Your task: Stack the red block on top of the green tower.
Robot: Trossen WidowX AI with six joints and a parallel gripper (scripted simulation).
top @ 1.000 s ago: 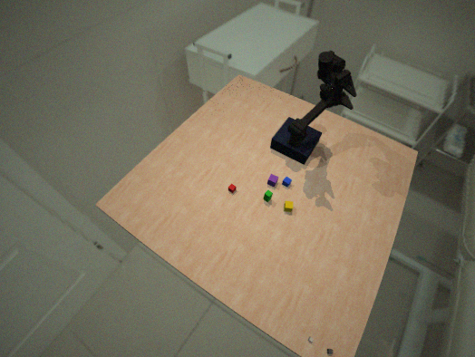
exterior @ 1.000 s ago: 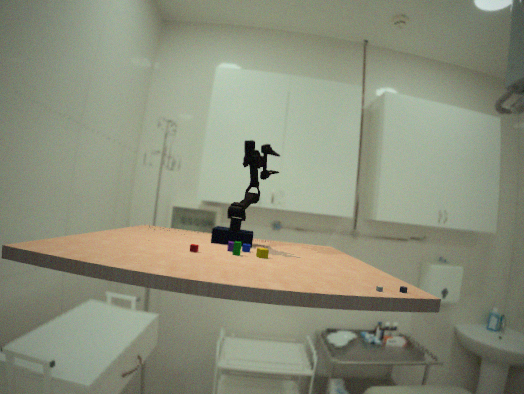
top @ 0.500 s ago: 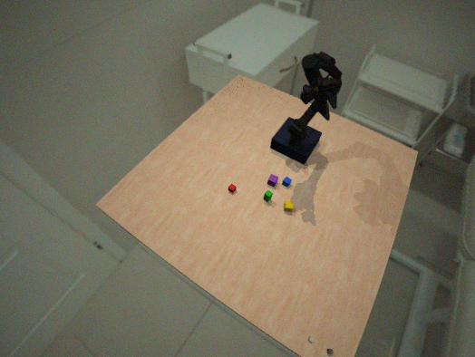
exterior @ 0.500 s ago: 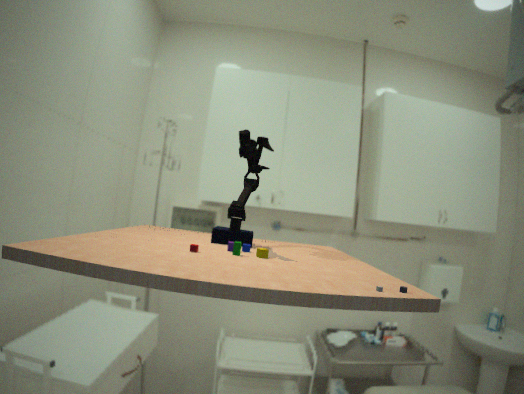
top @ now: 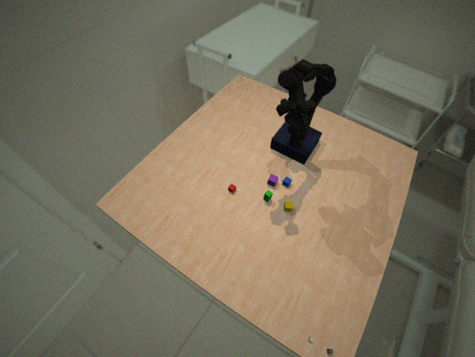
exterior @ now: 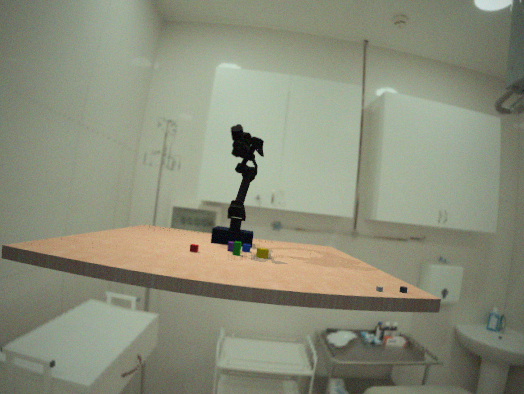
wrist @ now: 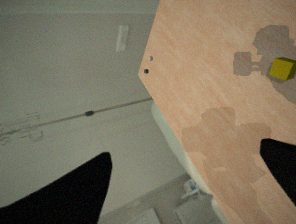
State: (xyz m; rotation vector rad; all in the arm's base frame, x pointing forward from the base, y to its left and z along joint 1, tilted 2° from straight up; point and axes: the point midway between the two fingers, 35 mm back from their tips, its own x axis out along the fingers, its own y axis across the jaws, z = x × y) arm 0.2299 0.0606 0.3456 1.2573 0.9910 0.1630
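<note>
Now: gripper tip 150 mm short of the red block, 210 mm to the left of it and 380 mm above it. Also, from my gripper tip: purple block (70 mm to the right, 380 mm below); then blue block (40 mm behind, 10 mm to the right, 380 mm below); then yellow block (80 mm ahead, 60 mm to the left, 380 mm below).
</note>
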